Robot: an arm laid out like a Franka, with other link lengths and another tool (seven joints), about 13 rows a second.
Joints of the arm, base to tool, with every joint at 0 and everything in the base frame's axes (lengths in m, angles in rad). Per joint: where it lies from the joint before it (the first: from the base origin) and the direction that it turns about. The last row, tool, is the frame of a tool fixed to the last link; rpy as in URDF.
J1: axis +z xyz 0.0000 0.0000 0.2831
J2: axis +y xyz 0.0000 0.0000 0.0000
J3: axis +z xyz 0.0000 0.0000 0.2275
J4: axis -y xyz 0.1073 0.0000 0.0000
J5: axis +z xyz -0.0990 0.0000 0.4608
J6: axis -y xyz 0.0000 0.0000 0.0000
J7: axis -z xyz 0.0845 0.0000 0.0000
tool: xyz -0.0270 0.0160 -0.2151 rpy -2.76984 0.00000 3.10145
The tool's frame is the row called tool.
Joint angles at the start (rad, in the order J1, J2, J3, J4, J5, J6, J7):
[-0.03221 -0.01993 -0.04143 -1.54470 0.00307 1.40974 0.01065]
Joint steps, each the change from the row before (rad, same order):
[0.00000 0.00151 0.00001 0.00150 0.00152 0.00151 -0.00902]
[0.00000 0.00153 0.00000 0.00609 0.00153 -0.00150 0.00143]
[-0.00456 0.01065 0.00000 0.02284 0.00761 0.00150 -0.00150]
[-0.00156 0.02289 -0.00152 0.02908 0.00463 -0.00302 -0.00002]
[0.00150 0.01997 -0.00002 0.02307 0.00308 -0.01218 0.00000]
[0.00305 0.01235 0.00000 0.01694 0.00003 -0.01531 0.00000]
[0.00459 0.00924 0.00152 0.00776 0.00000 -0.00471 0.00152]
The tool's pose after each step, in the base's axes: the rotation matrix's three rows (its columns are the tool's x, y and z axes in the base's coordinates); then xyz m. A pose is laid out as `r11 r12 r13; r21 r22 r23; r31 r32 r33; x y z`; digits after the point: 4 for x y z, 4 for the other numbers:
-0.9870 0.0659 -0.1466; 0.1139 0.9305 -0.3482; 0.1134 -0.3603 -0.9259; 0.5913 -0.0266 0.4125
-0.9872 0.0683 -0.1441; 0.1151 0.9308 -0.3470; 0.1104 -0.3591 -0.9267; 0.5918 -0.0263 0.4145
-0.9884 0.0758 -0.1318; 0.1170 0.9328 -0.3408; 0.0971 -0.3523 -0.9308; 0.5957 -0.0276 0.4196
-0.9884 0.0796 -0.1295; 0.1194 0.9338 -0.3373; 0.0941 -0.3488 -0.9324; 0.6008 -0.0287 0.4201
-0.9877 0.0747 -0.1371; 0.1172 0.9350 -0.3348; 0.1032 -0.3468 -0.9322; 0.6029 -0.0271 0.4190
-0.9870 0.0678 -0.1460; 0.1138 0.9353 -0.3350; 0.1138 -0.3473 -0.9308; 0.6028 -0.0252 0.4192
-0.9868 0.0612 -0.1502; 0.1092 0.9356 -0.3358; 0.1199 -0.3477 -0.9299; 0.6038 -0.0215 0.4172

